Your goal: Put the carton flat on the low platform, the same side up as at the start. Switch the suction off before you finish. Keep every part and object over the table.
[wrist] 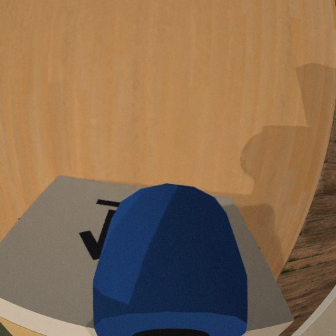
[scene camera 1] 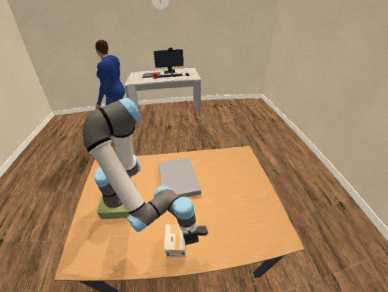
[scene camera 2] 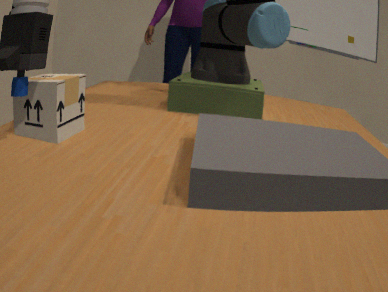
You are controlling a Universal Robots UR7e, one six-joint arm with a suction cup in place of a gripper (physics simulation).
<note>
I see my suction cup [wrist: 169,254], a white carton [wrist: 58,240] and a low grey platform [scene camera 2: 239,164].
The low grey platform also shows in scene camera 1 [scene camera 1: 179,175]. The wrist view misses the low grey platform: it is out of frame.
</note>
